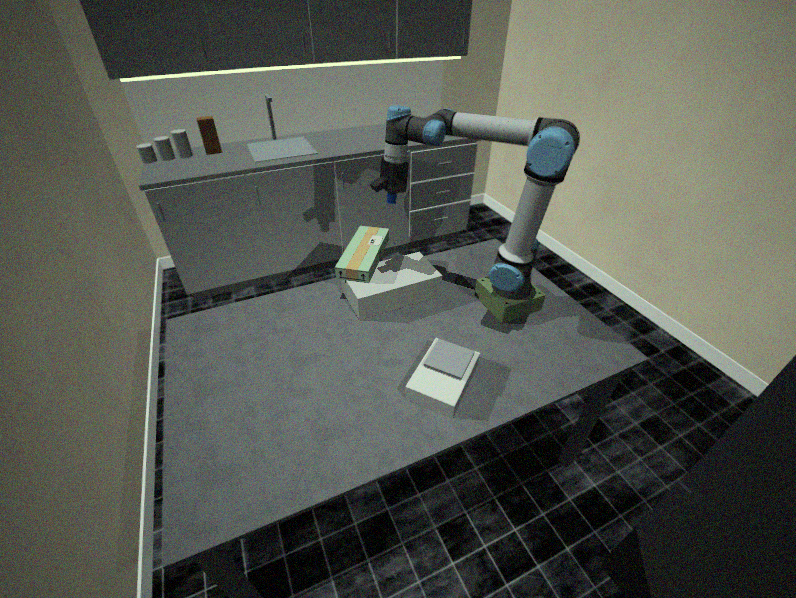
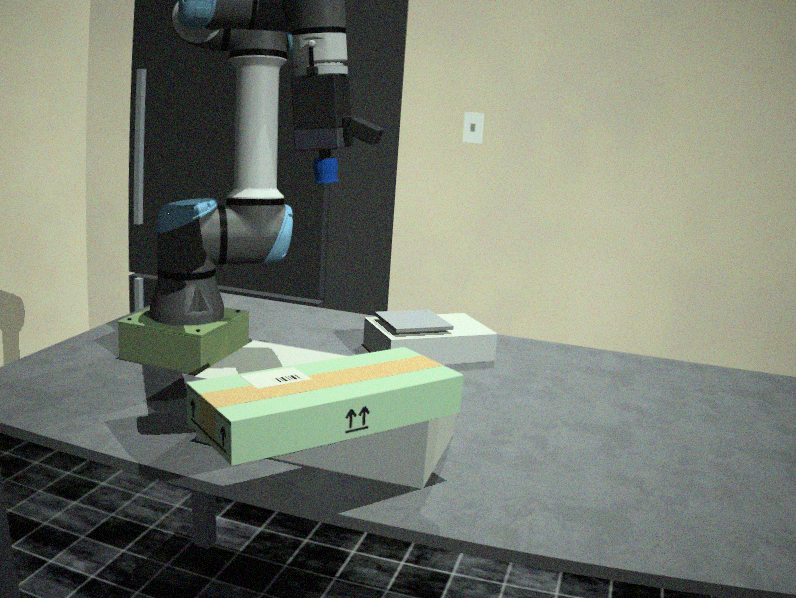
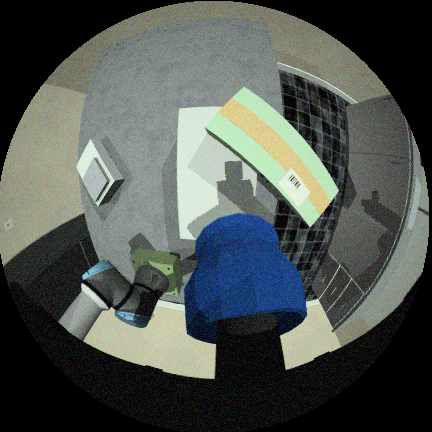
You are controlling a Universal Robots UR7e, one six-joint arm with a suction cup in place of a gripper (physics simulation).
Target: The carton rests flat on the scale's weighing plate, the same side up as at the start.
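Places are measured from the arm's base along level axes (x ahead, y left, z up), in centimetres.
Pixels of known places: hand, tool point: (image 1: 391,202) (image 2: 326,181) (image 3: 237,252); arm's base, link origin: (image 2: 187,315) (image 3: 152,277).
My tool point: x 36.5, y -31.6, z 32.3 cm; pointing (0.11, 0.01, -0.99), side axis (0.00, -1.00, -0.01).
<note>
Ahead of a thing's pixels: the offset from my tool point to its top centre. "spot": to the spot under its first point. Level surfaces: height alone.
The light green carton @[dx +5.4, dy -13.8, dz -24.0 cm] (image 1: 357,257) (image 2: 347,411) (image 3: 275,142) with an orange tape stripe and a white barcode label on top lies on the white block, jutting out over its edge. Double arrows on its side point up. The scale @[dx +10.4, dy +50.9, dz -32.5 cm] (image 1: 435,384) (image 2: 472,337) (image 3: 114,180) is a low white box with a grey weighing plate @[spot: dx +7.3, dy +49.3, dz -32.5 cm] (image 1: 449,358) (image 2: 415,320) (image 3: 95,178); nothing rests on the plate. My suction gripper (image 1: 391,198) (image 2: 326,173) (image 3: 237,225), with a blue cup, points down high above the white block, apart from the carton, holding nothing. The suction is open.
The white block @[dx +1.5, dy +2.0, dz -29.6 cm] (image 1: 392,296) (image 2: 386,453) (image 3: 192,200) stands on the grey table @[dz -40.2 cm] (image 1: 270,399) (image 2: 611,450) (image 3: 150,65) near its edge on the counter side. The arm's green base (image 1: 508,305) (image 2: 160,347) (image 3: 172,260) stands beside it. A counter (image 1: 238,212) with a sink is behind the table.
</note>
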